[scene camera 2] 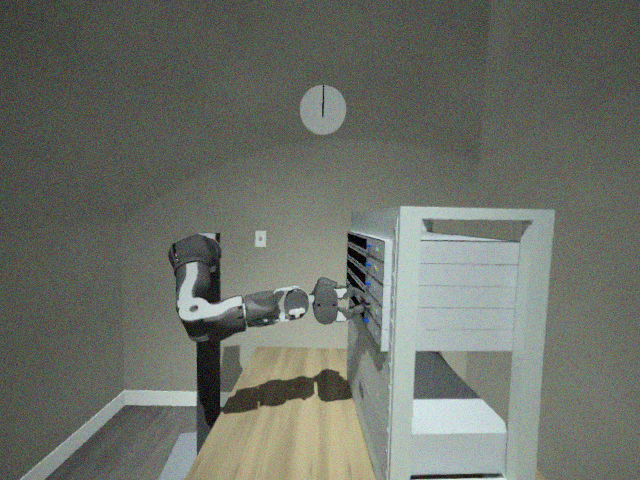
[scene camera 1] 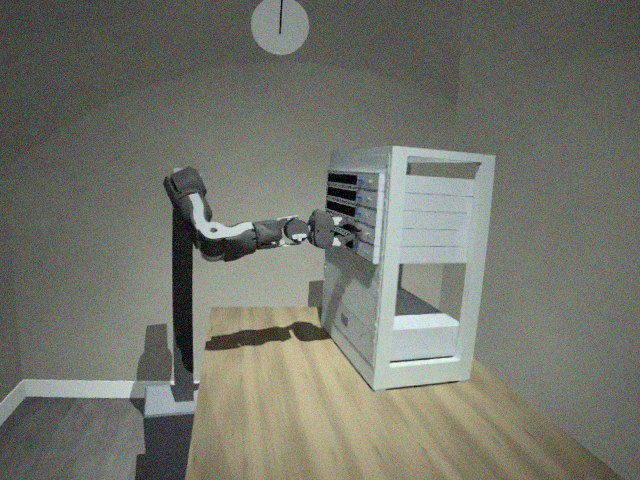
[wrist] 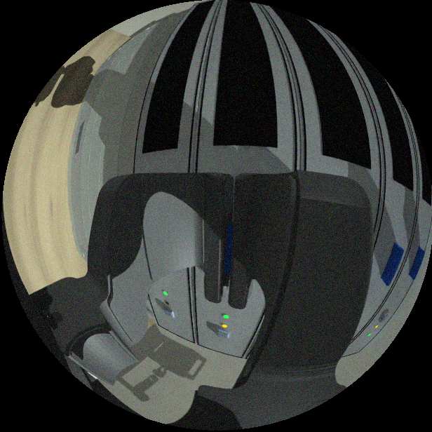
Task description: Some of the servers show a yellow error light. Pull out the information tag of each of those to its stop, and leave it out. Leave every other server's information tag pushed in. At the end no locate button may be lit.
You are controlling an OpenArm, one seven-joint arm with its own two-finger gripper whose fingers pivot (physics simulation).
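Note:
My gripper (scene camera 1: 356,233) (scene camera 2: 366,305) (wrist: 235,241) is at the front of the second-lowest server (wrist: 202,336). Its fingers are pressed nearly together, with a blue information tag (wrist: 228,247) showing as a thin strip between them. How far out this tag stands cannot be told. Beside it, a green light (wrist: 226,316) and a yellow error light (wrist: 224,326) are lit, above a small grey locate button (wrist: 224,334). The bottom server shows a green light (wrist: 165,293). Two more blue tags (wrist: 393,264) (wrist: 417,263) show at the right. The fingers hide the middle server's tag.
The white rack (scene camera 1: 390,310) (scene camera 2: 405,361) stands on the wooden table (scene camera 1: 289,413) (scene camera 2: 289,444). Servers sit stacked in its upper part. Near the wrist view's right edge, green (wrist: 369,334) and yellow (wrist: 376,326) lights glow. A white box (scene camera 1: 426,338) (scene camera 2: 457,452) sits low in the rack.

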